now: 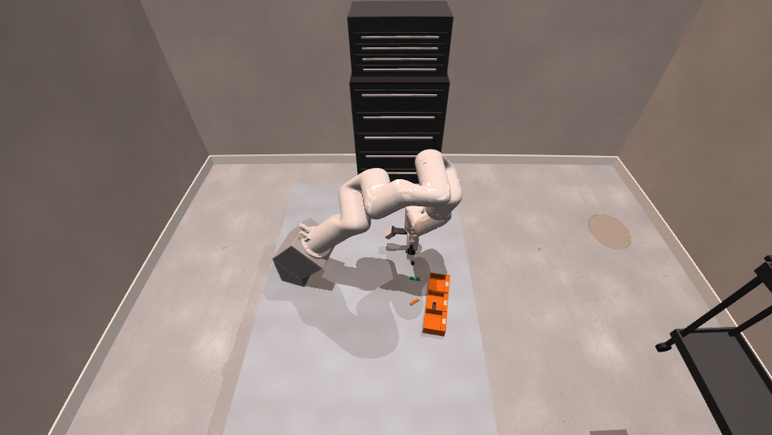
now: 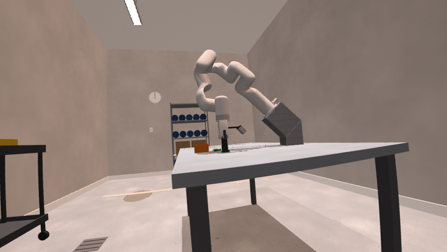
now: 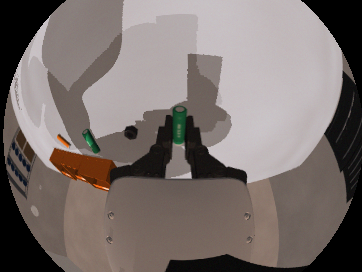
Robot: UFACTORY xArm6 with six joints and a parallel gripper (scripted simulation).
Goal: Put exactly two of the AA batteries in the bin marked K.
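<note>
Right now the orange bin row is 12 cm ahead of my hand and 26 cm to the right of it. Round my hand: dark AA battery (11 cm ahead, 27 cm to the right, 1 cm below); then small orange piece (3 cm ahead, 25 cm to the right, 2 cm below).
</note>
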